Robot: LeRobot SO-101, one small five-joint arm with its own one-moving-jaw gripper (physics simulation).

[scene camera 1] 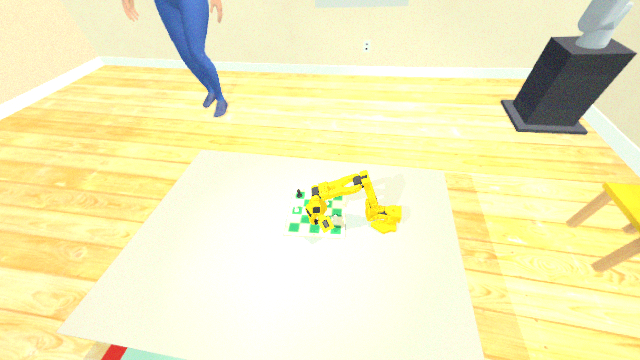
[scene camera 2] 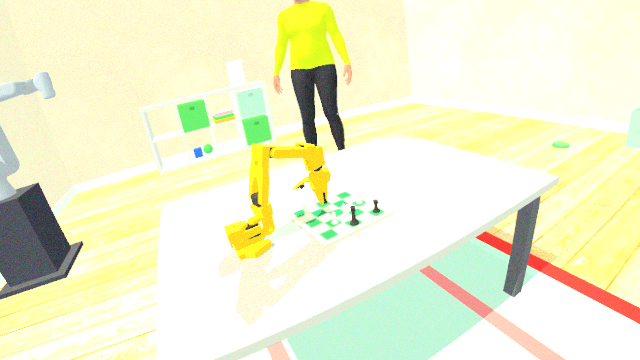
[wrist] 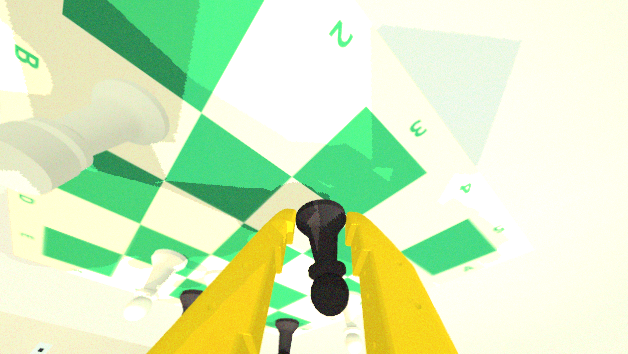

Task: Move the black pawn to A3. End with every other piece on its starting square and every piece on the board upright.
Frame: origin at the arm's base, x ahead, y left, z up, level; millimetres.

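Where they show: hand, tool point: (scene camera 1: 318, 220) (scene camera 2: 322, 202) (wrist: 294, 222); arm's base, link origin: (scene camera 1: 378, 220) (scene camera 2: 259, 243).
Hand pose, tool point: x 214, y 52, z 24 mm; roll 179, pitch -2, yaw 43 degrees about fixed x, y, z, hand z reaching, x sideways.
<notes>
Each offset is from my tool point to the top centre of the thing. "spot": to the spot under its first point.
My gripper (scene camera 1: 315, 221) (scene camera 2: 325, 198) (wrist: 321, 218) is shut on the black pawn @(dx +9, dy +6, dz +27 mm) (wrist: 325, 250). In the wrist view its two yellow jaws press on the pawn's two sides near its base. In scene view 2 a small dark part of the pawn shows at the jaw tips, low by the board's far left edge. The pawn's base is drawn beside the near corner of the green A3 square @(spot: dx +4, dy +29, dz -18 mm) (wrist: 360, 157). I cannot tell whether the base touches the chessboard @(dx +17, dy -52, dz -18 mm) (scene camera 1: 294, 228) (scene camera 2: 328, 234).
A large white piece @(dx -60, dy -17, dz +16 mm) (wrist: 90, 135) stands to the left in the wrist view. A tall black piece @(dx +23, dy -132, dz +35 mm) (scene camera 2: 353, 216) and a black rook @(dx +102, dy -119, dz +16 mm) (scene camera 1: 299, 194) (scene camera 2: 376, 206) stand upright on the board. A white pawn @(dx -14, dy -95, dz +14 mm) (scene camera 2: 335, 219) (wrist: 160, 270) stands near the tall black piece.
</notes>
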